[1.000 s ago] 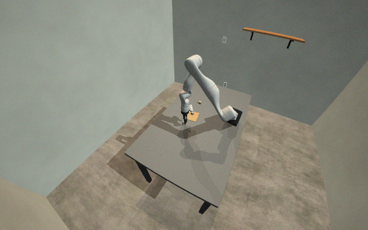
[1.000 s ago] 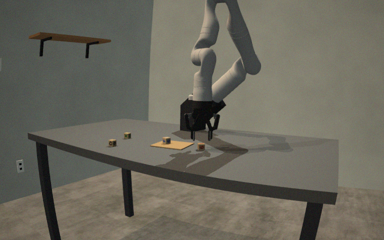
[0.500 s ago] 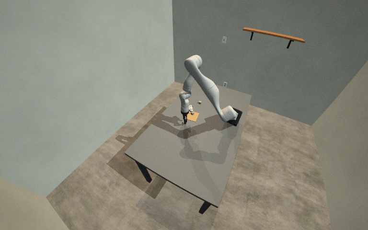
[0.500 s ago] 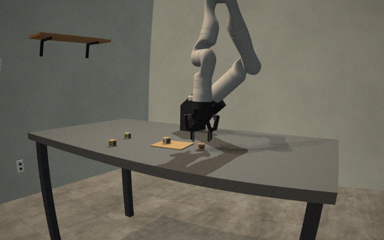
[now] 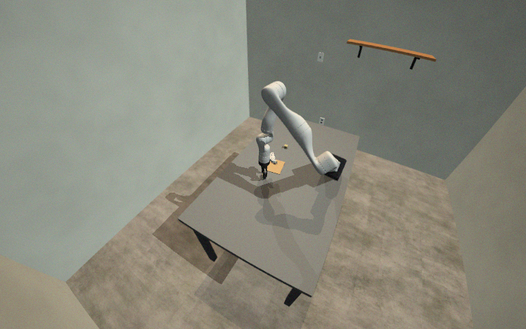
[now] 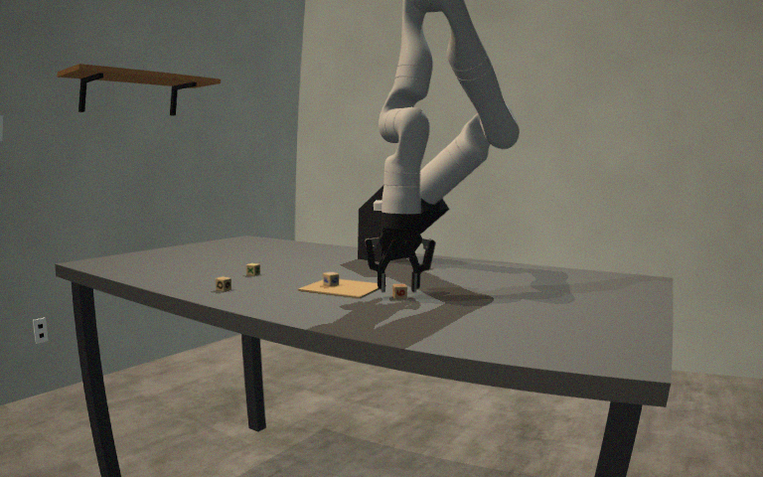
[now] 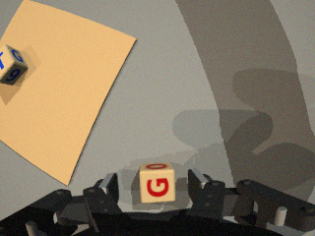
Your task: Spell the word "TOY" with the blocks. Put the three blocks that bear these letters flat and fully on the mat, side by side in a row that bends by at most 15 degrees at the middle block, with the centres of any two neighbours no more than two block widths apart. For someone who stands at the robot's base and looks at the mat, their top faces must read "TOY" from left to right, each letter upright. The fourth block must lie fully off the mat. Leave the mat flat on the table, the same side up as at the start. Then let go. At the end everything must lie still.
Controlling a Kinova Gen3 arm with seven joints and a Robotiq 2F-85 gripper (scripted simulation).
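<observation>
Now: hand 10 mm above the block. From my hand the other things lie so: tan mat (140 mm to the right, 30 mm below).
</observation>
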